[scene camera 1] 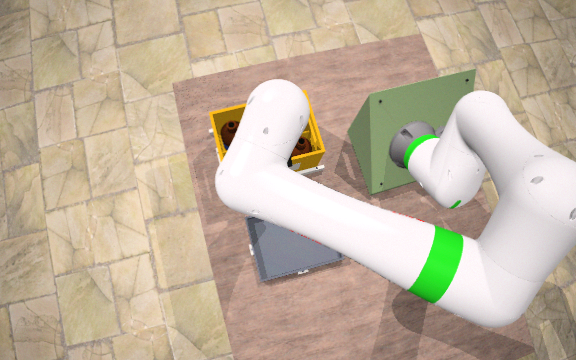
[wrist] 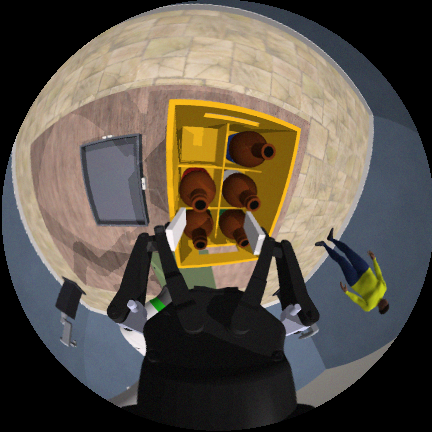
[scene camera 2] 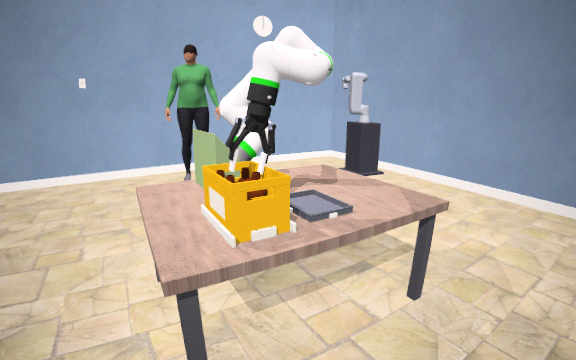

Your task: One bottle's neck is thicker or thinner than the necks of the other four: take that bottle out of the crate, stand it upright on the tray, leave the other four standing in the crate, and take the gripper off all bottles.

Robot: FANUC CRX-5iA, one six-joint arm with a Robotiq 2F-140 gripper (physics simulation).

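Seen in the pictures: gripper, fingertip midpoint: (wrist: 215, 217) (scene camera 2: 245, 172); arm's base, origin of the base link: (scene camera 1: 411, 144).
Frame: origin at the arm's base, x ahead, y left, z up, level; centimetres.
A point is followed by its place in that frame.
Observation:
The yellow crate (scene camera 1: 311, 160) {y 0.7, x 29.7, z -1.8 cm} (scene camera 2: 260, 215) {y -5.9, x 55.0, z -6.0 cm} (wrist: 173, 135) {y 2.7, x 49.6, z 3.3 cm} holds five brown bottles. In the wrist view they are the upper right (wrist: 247, 149) {y -8.9, x 50.2, z -0.4 cm}, middle left (wrist: 196, 188) {y -1.7, x 42.0, z 0.2 cm}, middle right (wrist: 239, 189) {y -9.6, x 42.8, z -0.5 cm}, lower left (wrist: 198, 224) {y -3.3, x 34.3, z -0.5 cm} and lower right (wrist: 232, 226) {y -10.8, x 34.4, z -0.7 cm} bottles; the upper left cell is empty. I cannot tell for sure which neck differs. My gripper (scene camera 2: 247, 166) {y -5.1, x 38.5, z 3.2 cm} (wrist: 215, 217) {y -5.1, x 38.5, z 3.2 cm} is open and empty, its white fingertips near rim height over the crate; in the wrist view they flank the two lower bottles. The arm hides it in scene camera 1. The grey tray (scene camera 1: 295, 252) {y 25.1, x 37.0, z -12.6 cm} (scene camera 2: 315, 204) {y 22.9, x 36.2, z -12.5 cm} (wrist: 115, 185) {y 20.1, x 36.5, z -12.5 cm} is empty.
A green slanted block (scene camera 1: 400, 107) {y -7.9, x 5.2, z 9.4 cm} (scene camera 2: 202, 155) {y -13.5, x -2.9, z 2.9 cm} (wrist: 200, 277) {y -6.7, x 14.1, z -1.0 cm} stands on the wooden table (scene camera 1: 280, 315) {y 42.5, x 43.9, z -13.1 cm} (scene camera 2: 380, 192) {y 59.3, x 32.5, z -13.0 cm} near the crate. White stops (scene camera 2: 217, 225) {y -16.9, x 46.0, z -11.0 cm} edge the crate. The white forearm (scene camera 1: 350, 215) {y 22.3, x 32.9, z 43.5 cm} passes above the tray. People and another robot (scene camera 2: 356, 92) stand off the table.

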